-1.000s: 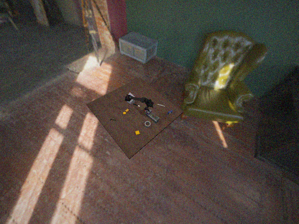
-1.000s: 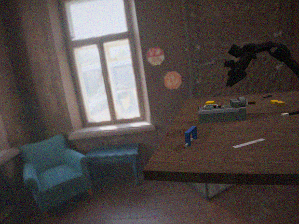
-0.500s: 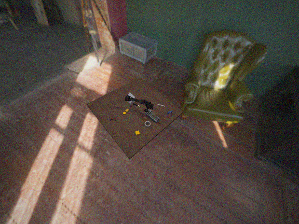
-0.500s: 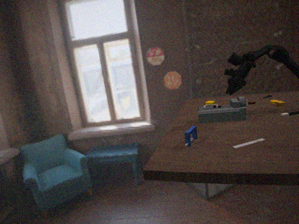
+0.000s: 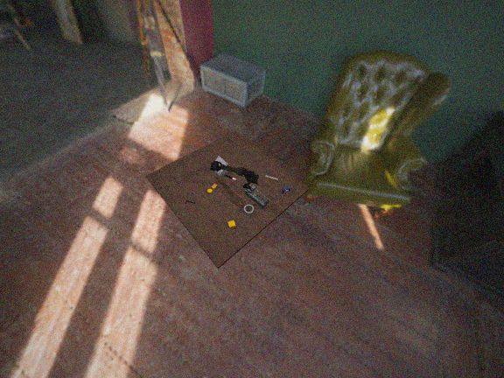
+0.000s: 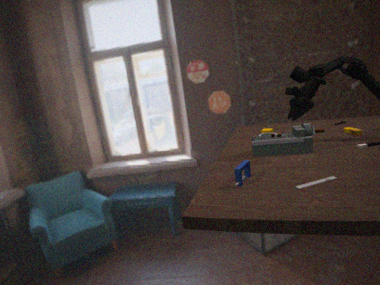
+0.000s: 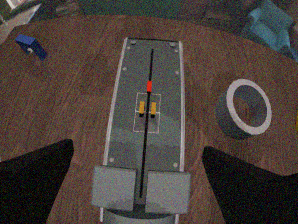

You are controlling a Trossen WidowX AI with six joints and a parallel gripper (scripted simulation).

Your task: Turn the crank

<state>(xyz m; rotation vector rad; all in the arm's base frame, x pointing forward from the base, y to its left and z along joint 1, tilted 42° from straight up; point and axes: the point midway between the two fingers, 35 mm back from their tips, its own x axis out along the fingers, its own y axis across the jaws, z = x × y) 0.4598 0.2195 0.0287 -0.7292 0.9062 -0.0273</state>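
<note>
My gripper tip is 120 mm past the crank handle, 60 mm to the left of it and 70 mm above it. Round my gripper tip: blue u-shaped piece: 150 mm ahead, 350 mm to the left, 120 mm below; then white strip: 90 mm behind, 330 mm to the left, 150 mm below; then red pointer: 80 mm ahead, 20 mm to the left, 70 mm below.
</note>
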